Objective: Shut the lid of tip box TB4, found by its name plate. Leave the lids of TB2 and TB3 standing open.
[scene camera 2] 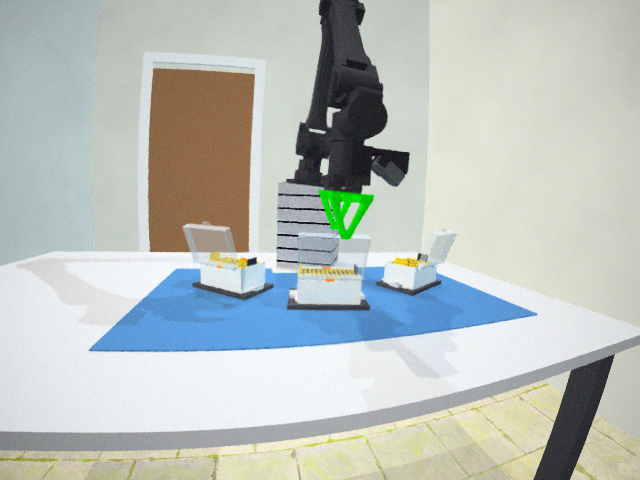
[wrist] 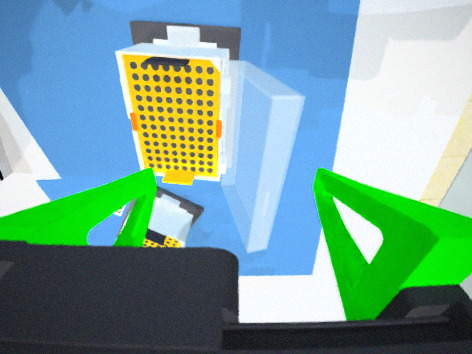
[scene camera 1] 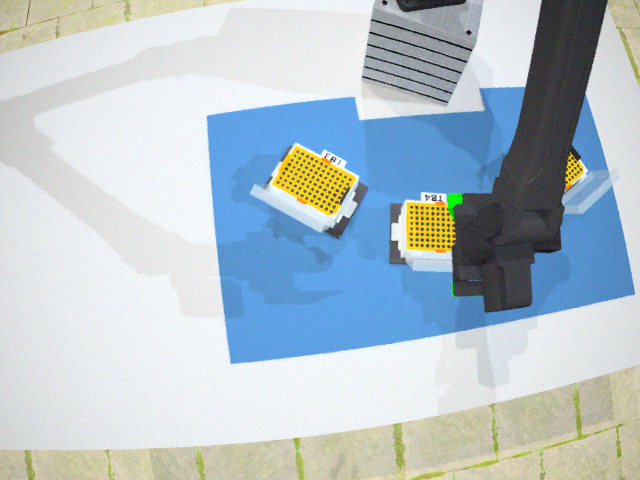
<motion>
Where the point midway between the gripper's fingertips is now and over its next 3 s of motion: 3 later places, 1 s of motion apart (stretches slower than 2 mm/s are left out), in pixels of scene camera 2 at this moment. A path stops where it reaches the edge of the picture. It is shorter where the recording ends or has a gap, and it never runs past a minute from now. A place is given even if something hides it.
The gripper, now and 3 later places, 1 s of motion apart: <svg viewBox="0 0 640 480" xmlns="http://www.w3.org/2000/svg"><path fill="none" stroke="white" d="M339 233L357 200L370 215L368 220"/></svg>
</motion>
